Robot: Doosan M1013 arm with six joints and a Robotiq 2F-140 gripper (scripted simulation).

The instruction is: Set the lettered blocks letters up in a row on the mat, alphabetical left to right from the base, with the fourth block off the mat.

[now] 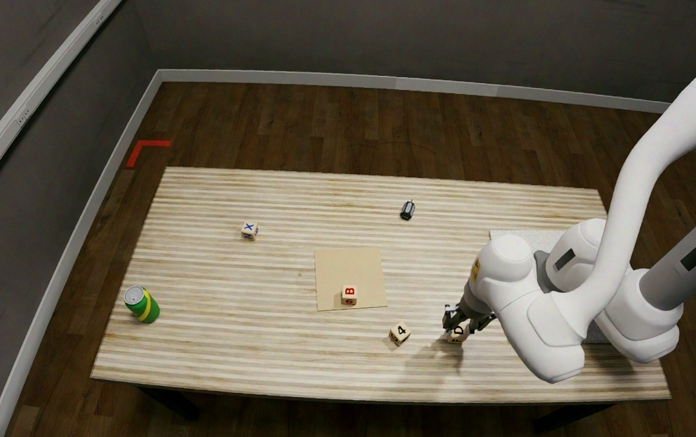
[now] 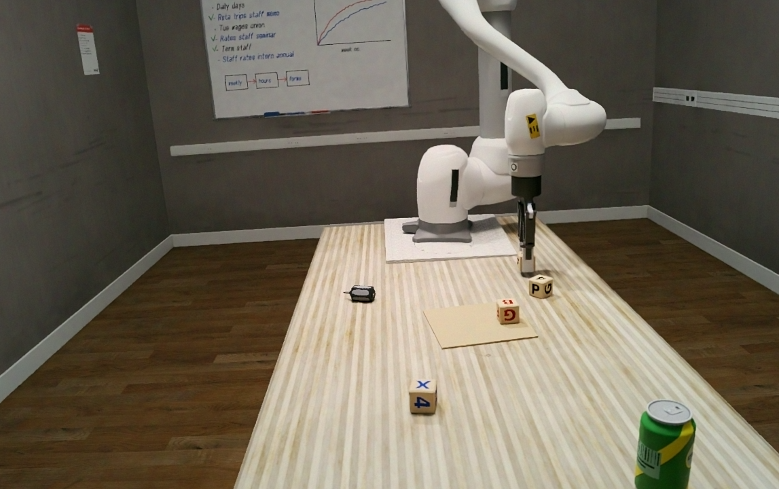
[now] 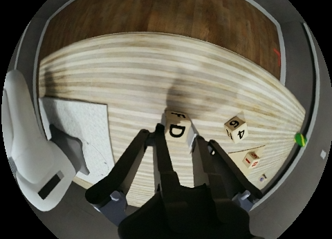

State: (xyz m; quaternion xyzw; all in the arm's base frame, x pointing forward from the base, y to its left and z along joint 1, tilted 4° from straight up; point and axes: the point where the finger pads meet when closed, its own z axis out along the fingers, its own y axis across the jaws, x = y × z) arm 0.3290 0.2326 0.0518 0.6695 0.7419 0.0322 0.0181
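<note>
Right now the tan mat is 320 mm ahead of my hand, 130 mm to the right of it and 50 mm below it. The rest, counted from my hand: black object (170 mm ahead, 410 mm to the right, 30 mm below).
</note>
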